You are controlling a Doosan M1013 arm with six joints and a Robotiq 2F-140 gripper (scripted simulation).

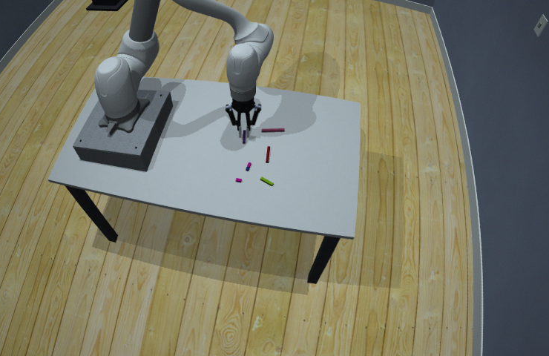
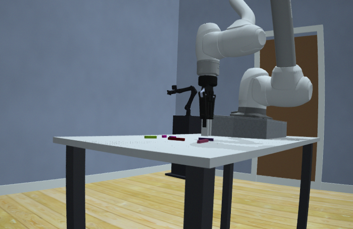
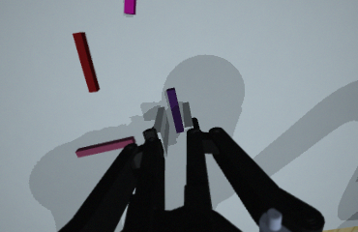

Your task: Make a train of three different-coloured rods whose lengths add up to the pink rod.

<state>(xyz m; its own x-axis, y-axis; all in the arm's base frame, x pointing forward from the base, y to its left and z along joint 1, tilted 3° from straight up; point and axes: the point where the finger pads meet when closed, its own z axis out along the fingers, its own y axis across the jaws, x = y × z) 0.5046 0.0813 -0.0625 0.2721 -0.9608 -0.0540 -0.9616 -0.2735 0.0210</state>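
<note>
My gripper is now 5 cm above the purple rod. The rest, counted from my hand: red rod 11 cm ahead, 5 cm to the right, 5 cm below; pink rod 10 cm ahead, 6 cm to the left, 5 cm below; blue rod 14 cm to the right, 6 cm ahead, 5 cm below.
</note>
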